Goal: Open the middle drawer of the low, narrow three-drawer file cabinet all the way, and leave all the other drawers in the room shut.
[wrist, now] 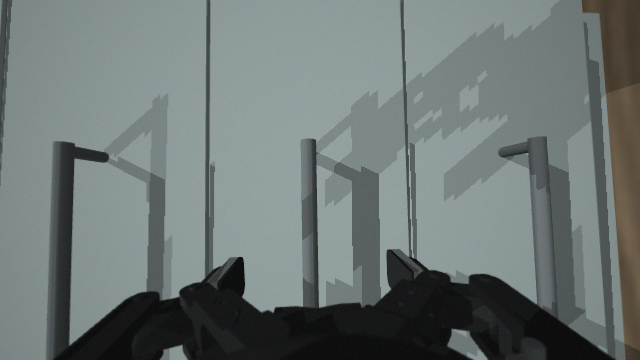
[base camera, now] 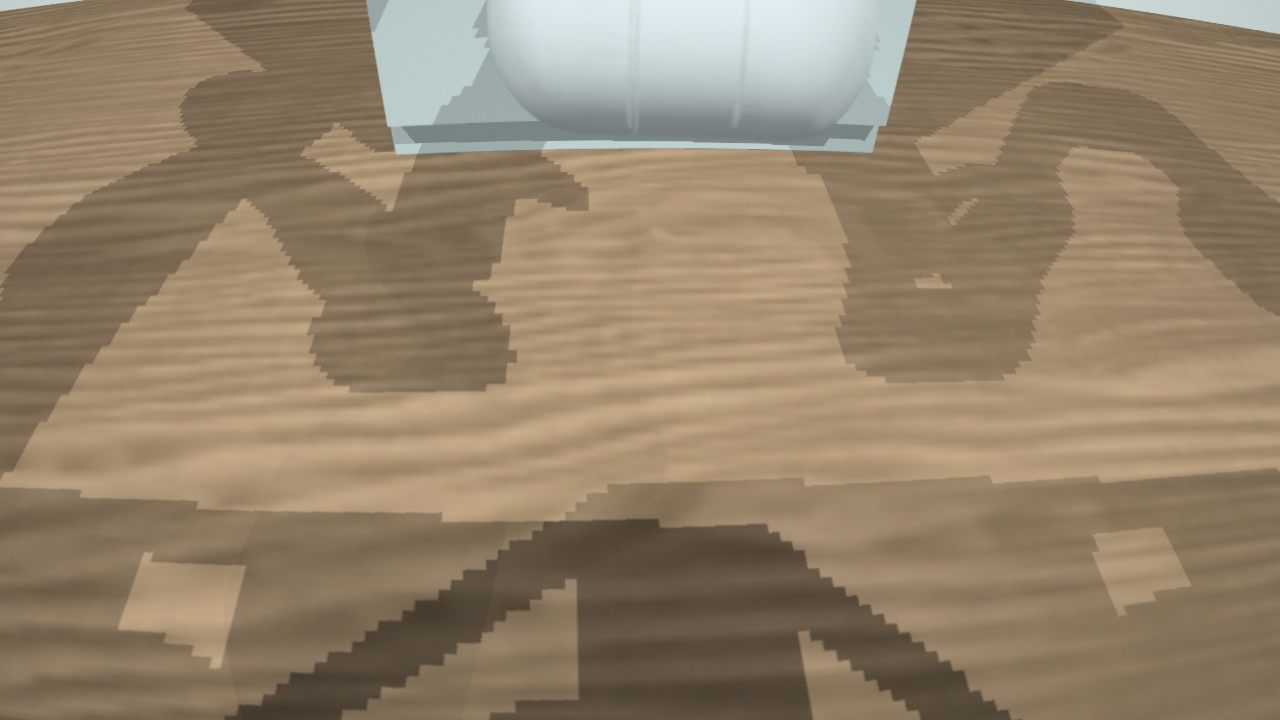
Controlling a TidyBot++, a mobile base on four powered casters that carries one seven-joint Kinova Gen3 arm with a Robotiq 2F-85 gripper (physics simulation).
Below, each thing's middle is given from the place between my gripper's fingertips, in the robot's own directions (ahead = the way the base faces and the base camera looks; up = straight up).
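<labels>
Middle drawer point(wrist: 307, 170): my hand 20 mm to the right of it, 270 mm short of it.
</labels>
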